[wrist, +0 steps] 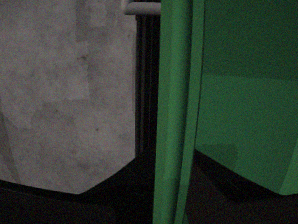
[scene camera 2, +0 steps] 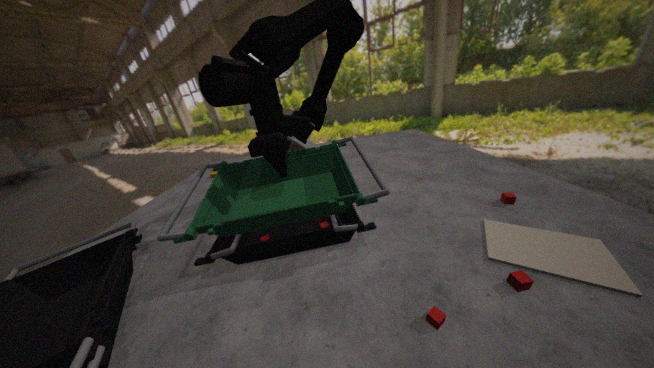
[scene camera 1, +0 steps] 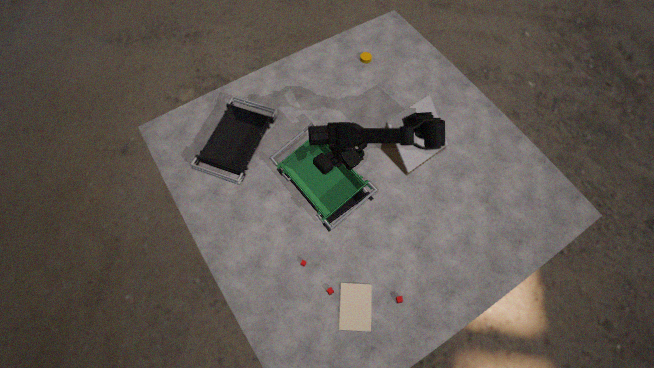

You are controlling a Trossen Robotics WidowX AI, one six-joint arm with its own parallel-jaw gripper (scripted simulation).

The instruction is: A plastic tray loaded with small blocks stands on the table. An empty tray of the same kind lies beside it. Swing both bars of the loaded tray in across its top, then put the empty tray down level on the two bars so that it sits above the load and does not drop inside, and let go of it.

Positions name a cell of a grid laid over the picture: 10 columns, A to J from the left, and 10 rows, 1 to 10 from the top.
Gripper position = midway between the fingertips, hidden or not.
My gripper shows in the wrist view (F7), in scene camera 2 (E5) and in scene camera 1 (F5). A green tray shows in the wrist view (H5), in scene camera 2 (D6) and in scene camera 1 (F6). A beige card shows in scene camera 2 (I8) and in scene camera 1 (F9); in the wrist view it is out of frame.
